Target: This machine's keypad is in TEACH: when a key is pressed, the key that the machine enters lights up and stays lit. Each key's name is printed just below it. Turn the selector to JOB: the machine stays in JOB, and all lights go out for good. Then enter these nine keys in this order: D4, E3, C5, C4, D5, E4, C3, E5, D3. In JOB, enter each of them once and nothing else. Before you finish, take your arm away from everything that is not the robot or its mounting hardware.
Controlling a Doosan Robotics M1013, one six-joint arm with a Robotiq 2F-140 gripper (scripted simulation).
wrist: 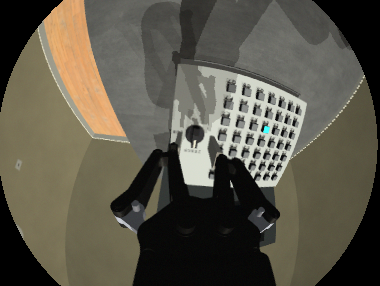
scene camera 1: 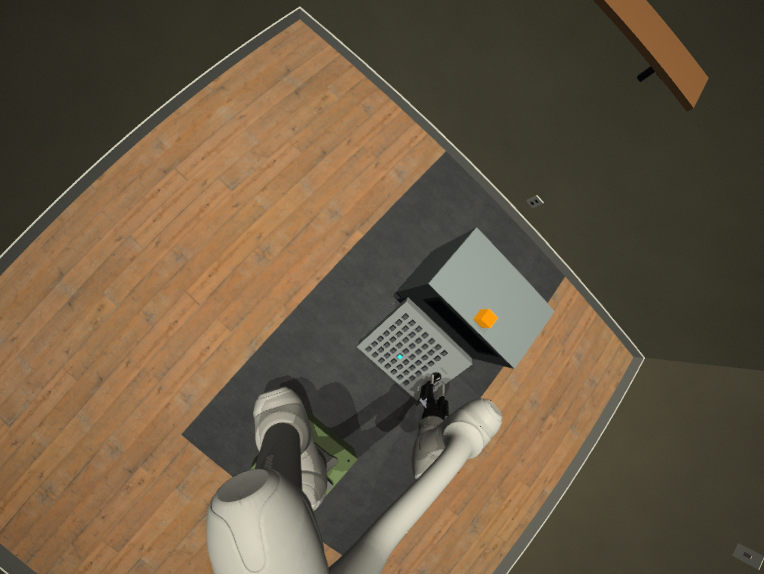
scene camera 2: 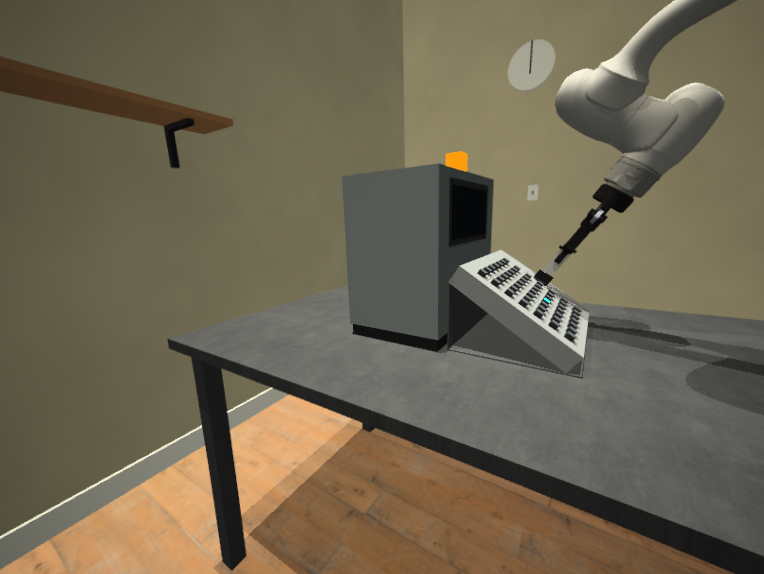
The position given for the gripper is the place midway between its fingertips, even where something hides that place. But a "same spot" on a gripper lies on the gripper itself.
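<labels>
You can see the gripper in the wrist view [195,140], and scene camera 1 and scene camera 2 show it as well. On the gripper, [scene camera 2: 587,226] and [scene camera 1: 422,395] are the same spot. There's also a sloped grey keypad panel, and on that panel [wrist: 201,87] and [scene camera 2: 572,303] are the same spot.
</labels>
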